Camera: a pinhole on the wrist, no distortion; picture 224 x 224 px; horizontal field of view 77.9 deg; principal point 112.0 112.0 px. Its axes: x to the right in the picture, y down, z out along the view. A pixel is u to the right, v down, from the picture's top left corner.
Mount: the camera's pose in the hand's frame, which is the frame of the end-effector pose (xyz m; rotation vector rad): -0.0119 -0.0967 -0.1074 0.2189 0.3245 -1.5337
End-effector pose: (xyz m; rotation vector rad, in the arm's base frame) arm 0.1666 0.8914 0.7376 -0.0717 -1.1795 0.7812
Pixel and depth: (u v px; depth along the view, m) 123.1 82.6 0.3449
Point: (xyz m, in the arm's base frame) 0.1015 0.6054 0.8820
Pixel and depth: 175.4 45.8 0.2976
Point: 0.2004 0.5248 0.8320
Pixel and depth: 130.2 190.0 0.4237
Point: 0.1351 0.7418 1.1726
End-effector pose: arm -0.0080 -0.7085 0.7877 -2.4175 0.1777 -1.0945
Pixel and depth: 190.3 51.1 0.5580
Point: 0.0408 -0.0052 0.7378
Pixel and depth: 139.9 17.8 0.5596
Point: 0.0216 -0.0975 0.5132
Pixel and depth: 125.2 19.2 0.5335
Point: 0.0372 -0.1651 0.4980
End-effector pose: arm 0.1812 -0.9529 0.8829 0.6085 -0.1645 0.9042
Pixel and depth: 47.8 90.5 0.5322
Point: 0.2373 -1.2850 1.2347
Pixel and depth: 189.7 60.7 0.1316
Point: 0.3140 -1.0829 0.7683
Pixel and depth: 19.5 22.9 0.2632
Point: 0.1242 -1.1949 0.9817
